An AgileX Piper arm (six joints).
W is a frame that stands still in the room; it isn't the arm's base.
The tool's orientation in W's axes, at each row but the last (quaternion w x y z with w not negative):
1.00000 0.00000 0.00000 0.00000
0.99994 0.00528 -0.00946 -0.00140
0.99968 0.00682 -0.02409 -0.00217
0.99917 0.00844 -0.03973 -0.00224
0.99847 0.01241 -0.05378 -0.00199
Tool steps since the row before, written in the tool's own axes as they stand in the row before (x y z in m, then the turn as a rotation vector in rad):
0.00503 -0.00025 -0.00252 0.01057 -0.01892 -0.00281
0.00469 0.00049 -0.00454 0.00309 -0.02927 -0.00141
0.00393 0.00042 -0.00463 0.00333 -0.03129 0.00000
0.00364 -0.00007 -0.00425 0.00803 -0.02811 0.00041
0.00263 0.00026 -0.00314 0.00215 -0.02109 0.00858
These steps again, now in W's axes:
0.00503 -0.00025 -0.00252 0.01057 -0.01892 -0.00281
0.00478 0.00052 -0.00445 0.00304 -0.02926 -0.00166
0.00415 0.00046 -0.00443 0.00320 -0.03130 -0.00027
0.00397 -0.00002 -0.00395 0.00787 -0.02815 0.00057
0.00295 0.00032 -0.00283 0.00116 -0.02131 0.00823

